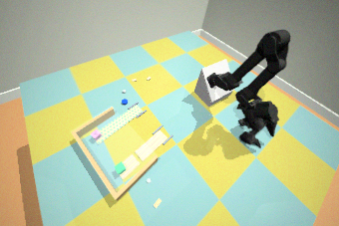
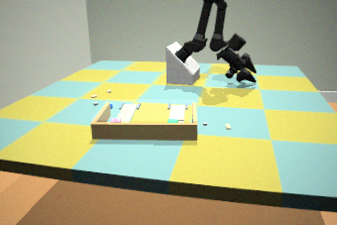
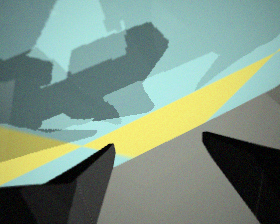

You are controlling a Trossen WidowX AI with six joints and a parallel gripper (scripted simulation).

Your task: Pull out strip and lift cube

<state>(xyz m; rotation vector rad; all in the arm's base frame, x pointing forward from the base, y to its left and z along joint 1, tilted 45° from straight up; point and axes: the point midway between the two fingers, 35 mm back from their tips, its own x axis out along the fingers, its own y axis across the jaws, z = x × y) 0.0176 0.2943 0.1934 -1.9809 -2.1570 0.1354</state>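
Right now the blue object is 410 mm ahead of my gripper tip, 600 mm to the right of it and 30 mm below it.
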